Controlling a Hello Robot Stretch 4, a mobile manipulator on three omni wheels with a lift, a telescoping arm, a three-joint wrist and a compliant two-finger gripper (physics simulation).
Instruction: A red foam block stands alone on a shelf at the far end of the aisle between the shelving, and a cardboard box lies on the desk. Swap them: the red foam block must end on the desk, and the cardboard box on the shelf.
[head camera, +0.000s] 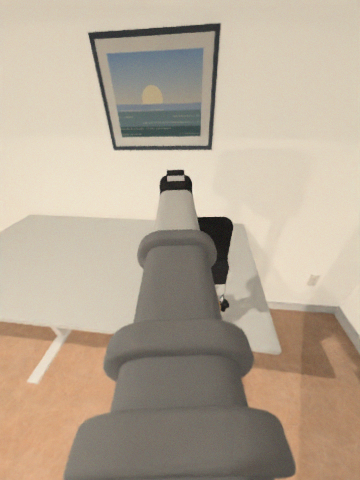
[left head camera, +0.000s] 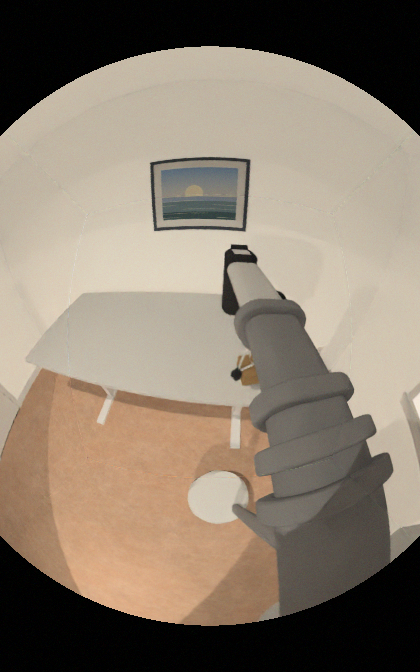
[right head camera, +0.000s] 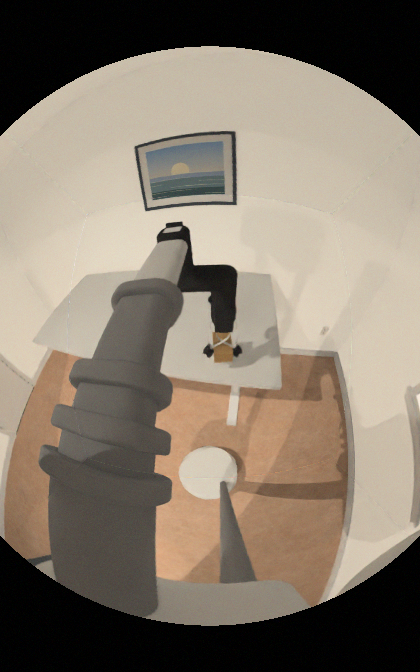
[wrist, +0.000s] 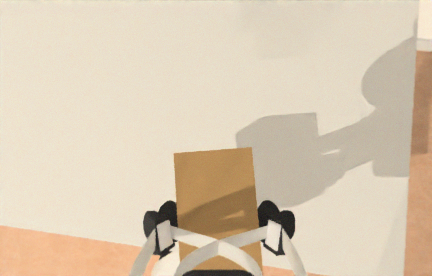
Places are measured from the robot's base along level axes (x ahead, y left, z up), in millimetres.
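Where they show: gripper, between the fingertips: (wrist: 218, 217).
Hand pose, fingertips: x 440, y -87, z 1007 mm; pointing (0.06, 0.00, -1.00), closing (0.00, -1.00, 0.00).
Observation:
After its pixels a point has its place.
The cardboard box (left head camera: 248, 376) (right head camera: 223, 356) (wrist: 215, 180) {x 476, y -85, z 1058 mm} is a brown block between the fingers of my gripper (right head camera: 222, 350) (wrist: 218, 217) {x 440, y -87, z 1007 mm}. The gripper is shut on it, with both dark finger pads against its sides. The box is held above the grey-white desk (head camera: 75, 270) {x 722, y 489, z 922 mm} (left head camera: 150, 340) (right head camera: 70, 320) (wrist: 100, 125) {x 543, y 66, z 922 mm}, near the desk's front right part; its shadow falls apart from it on the desk top in the wrist view. In the head camera view the arm hides the box and most of the gripper. The red foam block and the shelf do not show.
A framed sea picture (head camera: 157, 95) {x 1204, y 77, z 1581 mm} (left head camera: 200, 195) (right head camera: 187, 170) hangs on the wall behind the desk. A round white disc (left head camera: 212, 497) (right head camera: 202, 472) is low in front of the desk. Walls stand behind and to the right of the desk.

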